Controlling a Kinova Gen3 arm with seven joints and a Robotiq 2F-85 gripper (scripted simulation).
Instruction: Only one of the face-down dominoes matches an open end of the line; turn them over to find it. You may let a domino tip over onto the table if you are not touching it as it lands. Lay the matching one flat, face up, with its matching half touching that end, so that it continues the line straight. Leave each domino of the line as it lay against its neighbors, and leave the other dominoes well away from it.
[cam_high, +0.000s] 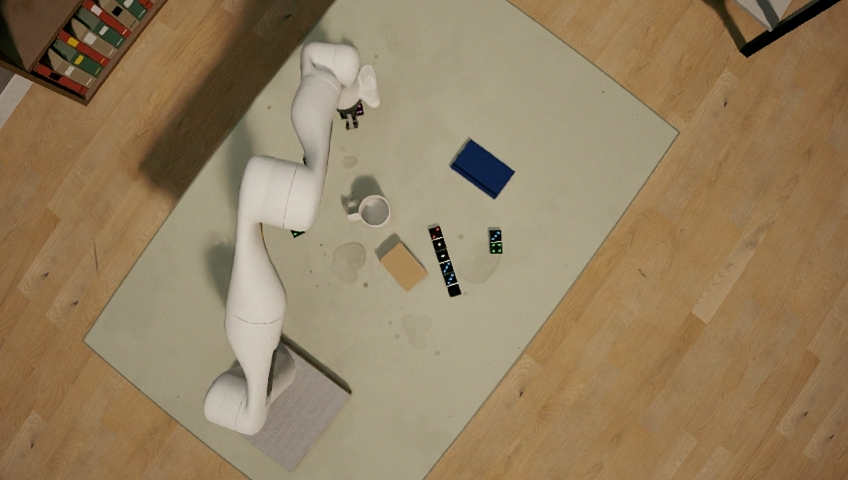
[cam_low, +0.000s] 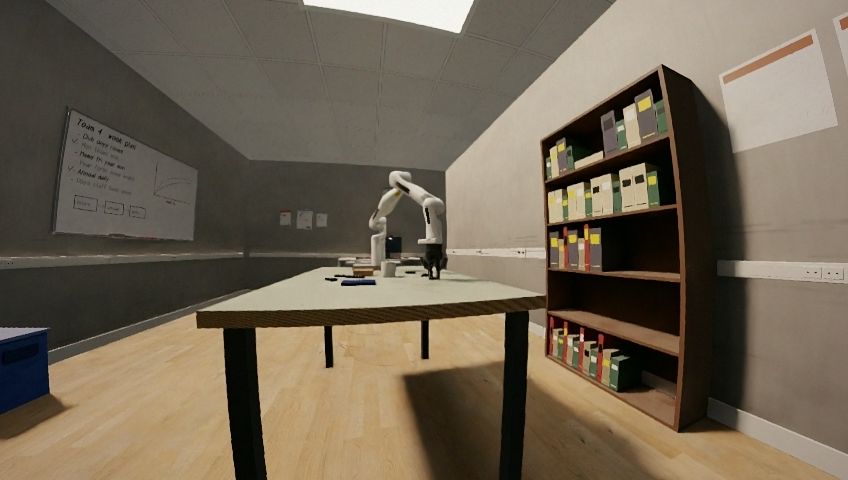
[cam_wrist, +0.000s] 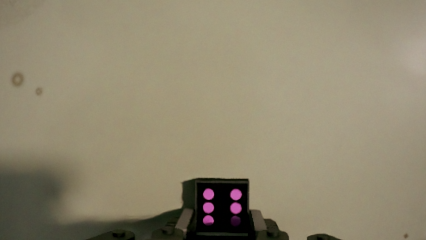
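My hand is 10 mm above the domino. Round my hand: white mug: 160 mm behind, 190 mm to the right, 10 mm above; then tan block: 210 mm behind, 320 mm to the right.
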